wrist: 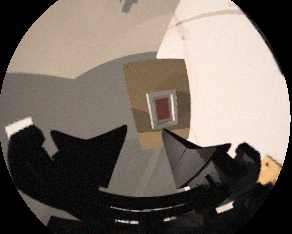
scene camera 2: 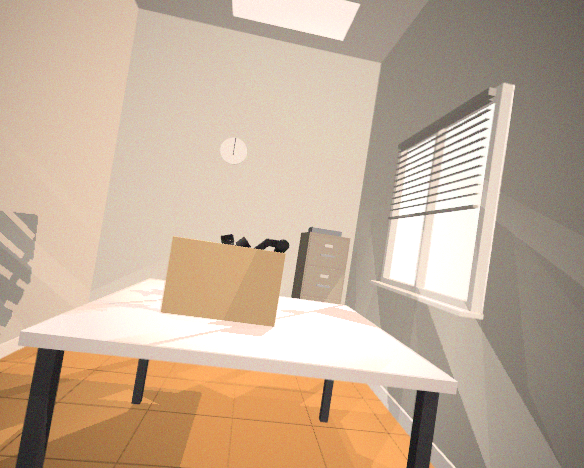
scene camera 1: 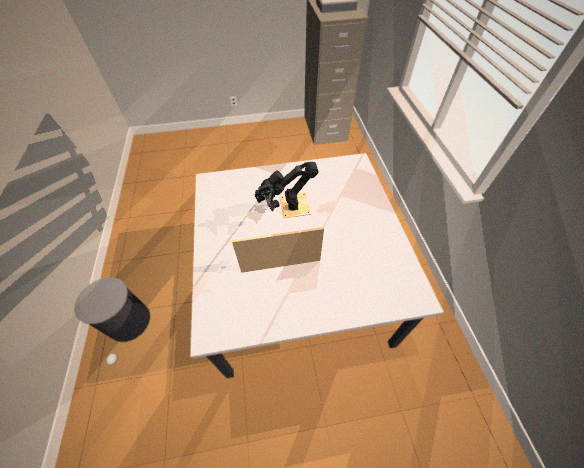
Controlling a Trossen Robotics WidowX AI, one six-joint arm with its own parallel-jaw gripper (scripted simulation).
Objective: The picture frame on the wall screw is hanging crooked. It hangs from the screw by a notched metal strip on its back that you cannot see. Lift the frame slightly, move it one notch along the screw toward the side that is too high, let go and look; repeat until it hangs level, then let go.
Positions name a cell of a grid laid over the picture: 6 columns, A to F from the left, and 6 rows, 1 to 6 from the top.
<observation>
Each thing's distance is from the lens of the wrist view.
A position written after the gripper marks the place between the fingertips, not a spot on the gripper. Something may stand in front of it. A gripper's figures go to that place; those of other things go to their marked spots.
gripper (wrist: C4): 10 cm
picture frame (wrist: D3): 32 cm
</observation>
